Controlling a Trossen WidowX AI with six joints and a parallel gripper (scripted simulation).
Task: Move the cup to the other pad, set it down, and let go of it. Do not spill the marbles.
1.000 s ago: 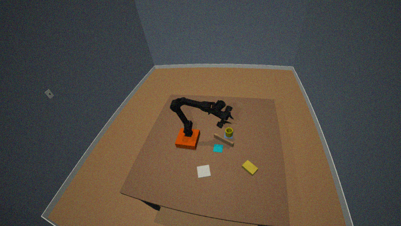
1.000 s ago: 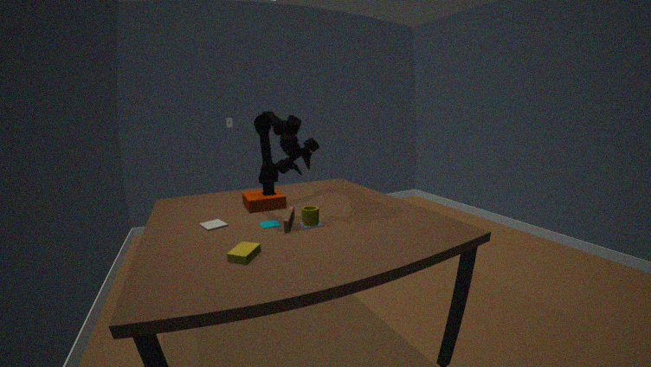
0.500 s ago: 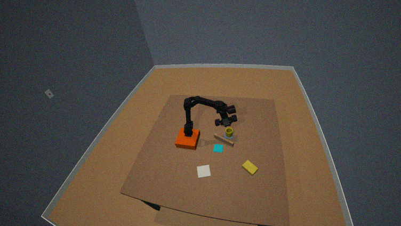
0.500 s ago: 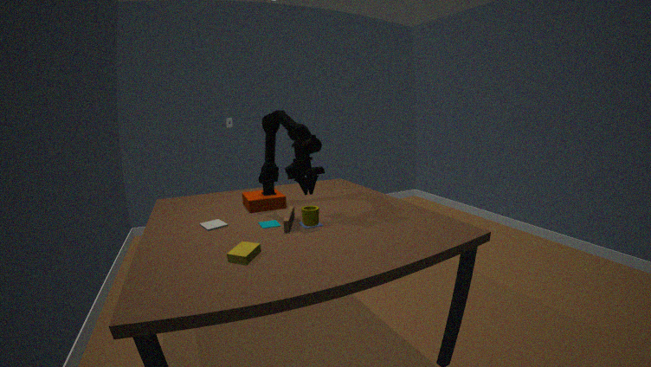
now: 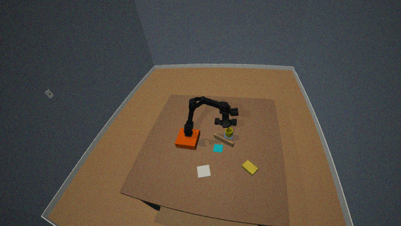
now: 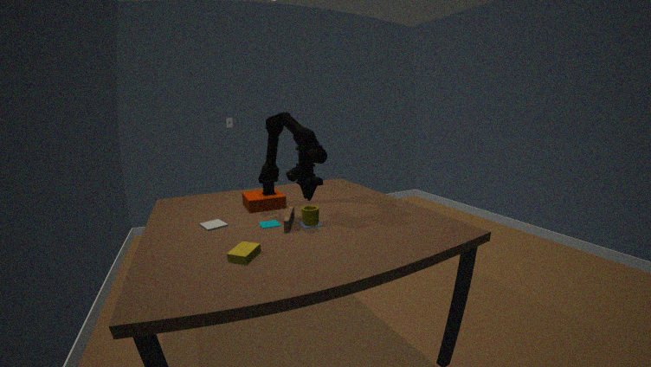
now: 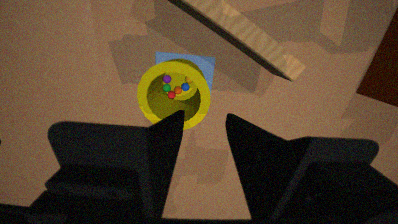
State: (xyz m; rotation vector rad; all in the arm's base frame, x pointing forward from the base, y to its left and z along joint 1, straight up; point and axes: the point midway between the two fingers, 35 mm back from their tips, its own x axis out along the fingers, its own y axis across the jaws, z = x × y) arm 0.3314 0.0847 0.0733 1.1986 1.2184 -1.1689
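Now: the cup 70 mm below my gripper tip and 30 mm ahead of it. The rest, counted from my gripper tip: cyan pad (160 mm to the right, 110 mm below, 50 mm behind); yellow block (320 mm to the right, 240 mm ahead, 90 mm below); wooden bar (80 mm to the right, 80 mm below, 10 mm behind).
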